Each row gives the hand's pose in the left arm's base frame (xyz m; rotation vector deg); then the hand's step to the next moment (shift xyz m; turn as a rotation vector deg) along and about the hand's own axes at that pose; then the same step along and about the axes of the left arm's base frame.
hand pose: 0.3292 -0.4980 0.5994 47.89 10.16 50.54
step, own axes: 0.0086 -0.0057 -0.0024 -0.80 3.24 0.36
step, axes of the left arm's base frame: 0.0079 0.0058 -0.0041 -2.33 0.33 2.39
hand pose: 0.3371 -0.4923 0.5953 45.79 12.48 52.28
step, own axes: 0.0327 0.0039 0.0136 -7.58 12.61 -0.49
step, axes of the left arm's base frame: 0.0242 0.0196 0.0173 -12.73 -1.17 7.31
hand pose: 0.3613 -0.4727 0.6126 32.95 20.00 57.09
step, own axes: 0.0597 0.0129 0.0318 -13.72 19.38 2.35
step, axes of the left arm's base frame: 0.0381 0.0475 0.0321 -18.98 -4.49 13.75
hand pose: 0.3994 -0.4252 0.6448 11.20 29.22 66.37
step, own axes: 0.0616 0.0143 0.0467 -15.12 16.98 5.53
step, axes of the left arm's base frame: 0.0293 0.0670 0.0290 -15.90 -6.37 15.94
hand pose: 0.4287 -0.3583 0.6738 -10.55 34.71 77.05
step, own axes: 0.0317 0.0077 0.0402 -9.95 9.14 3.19
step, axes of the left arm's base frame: 0.0080 0.0475 0.0190 -8.67 -4.88 9.68
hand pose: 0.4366 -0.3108 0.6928 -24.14 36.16 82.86
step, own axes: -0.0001 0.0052 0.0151 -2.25 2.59 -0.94
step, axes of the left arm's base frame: -0.0030 0.0098 0.0123 -2.72 -2.08 0.96
